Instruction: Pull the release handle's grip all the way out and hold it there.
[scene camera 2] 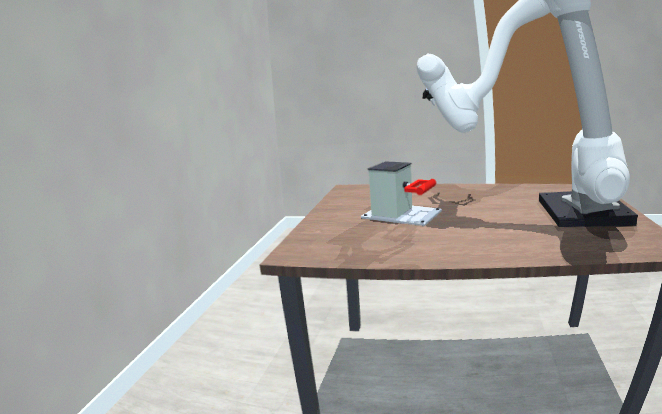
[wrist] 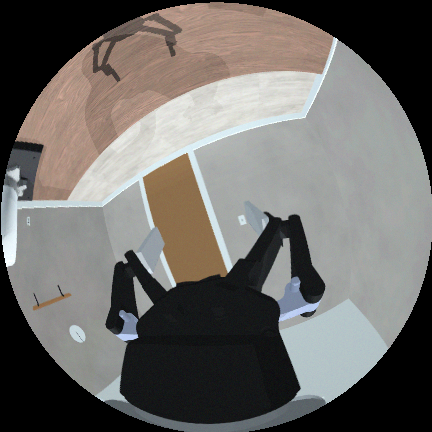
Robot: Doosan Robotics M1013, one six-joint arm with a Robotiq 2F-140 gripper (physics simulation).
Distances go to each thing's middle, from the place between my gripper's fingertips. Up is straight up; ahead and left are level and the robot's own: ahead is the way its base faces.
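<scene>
Light metal base plate (scene camera 2: 416, 215): my gripper 0.26 m short of it, 0.31 m to the right of it, 0.36 m above it.
</scene>
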